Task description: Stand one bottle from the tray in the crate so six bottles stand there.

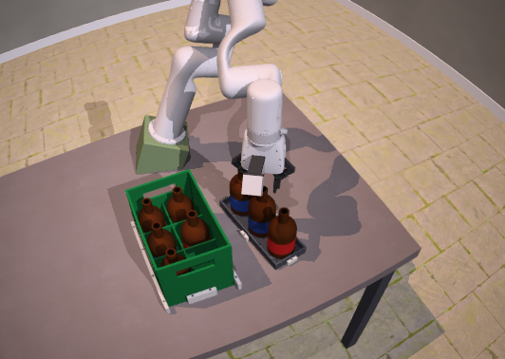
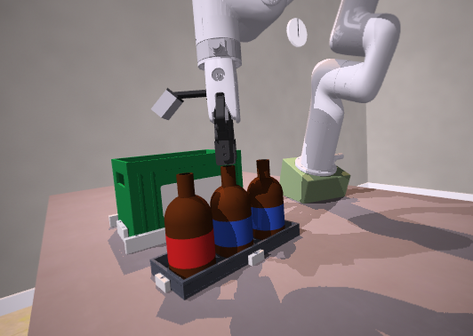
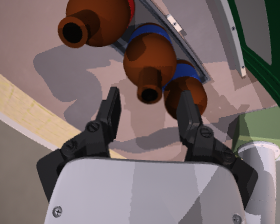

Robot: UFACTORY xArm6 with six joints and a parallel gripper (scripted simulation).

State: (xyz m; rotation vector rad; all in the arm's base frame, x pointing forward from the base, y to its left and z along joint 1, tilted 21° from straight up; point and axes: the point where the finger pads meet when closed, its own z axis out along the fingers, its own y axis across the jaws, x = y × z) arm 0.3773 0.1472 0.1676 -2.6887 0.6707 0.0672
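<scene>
Right now my hand is 170 mm above the dark tray. From my hand the other things lie so: green crate (40 mm ahead, 230 mm to the right, 100 mm below).
</scene>
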